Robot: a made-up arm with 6 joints.
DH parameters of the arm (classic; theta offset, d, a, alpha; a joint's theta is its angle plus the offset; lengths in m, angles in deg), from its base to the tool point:
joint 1: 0 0.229 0 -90
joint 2: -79.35 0 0.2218 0
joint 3: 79.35 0 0.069 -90
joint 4: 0 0.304 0 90
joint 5: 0 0 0.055 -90
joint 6: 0 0.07 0 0
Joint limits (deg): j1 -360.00..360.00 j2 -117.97..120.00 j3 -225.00..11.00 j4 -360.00..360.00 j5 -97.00..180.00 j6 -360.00..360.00
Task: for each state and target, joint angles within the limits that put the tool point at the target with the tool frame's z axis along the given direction. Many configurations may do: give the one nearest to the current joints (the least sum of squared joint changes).
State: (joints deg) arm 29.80 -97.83 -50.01 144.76 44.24 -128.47
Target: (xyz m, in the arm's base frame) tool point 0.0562 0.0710 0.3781 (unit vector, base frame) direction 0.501 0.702 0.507
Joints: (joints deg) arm 54.82 -117.86 -5.95 175.12 -3.37 -128.47
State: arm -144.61 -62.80 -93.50 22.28 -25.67 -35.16
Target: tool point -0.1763 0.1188 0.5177 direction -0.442 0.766 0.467
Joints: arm -195.39 -40.21 -44.01 49.64 -54.61 -35.16
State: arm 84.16 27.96 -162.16 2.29 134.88 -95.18
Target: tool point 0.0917 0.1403 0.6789 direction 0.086 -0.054 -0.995
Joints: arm 64.30 8.33 -167.83 -16.63 159.35 -95.18
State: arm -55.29 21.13 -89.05 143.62 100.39 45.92
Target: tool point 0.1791 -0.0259 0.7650 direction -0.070 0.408 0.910
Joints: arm -13.41 -25.00 -103.65 154.89 63.81 45.92
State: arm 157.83 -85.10 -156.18 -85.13 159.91 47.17
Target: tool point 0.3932 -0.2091 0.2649 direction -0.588 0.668 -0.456
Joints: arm 143.96 -117.87 -119.09 -64.85 167.61 47.17
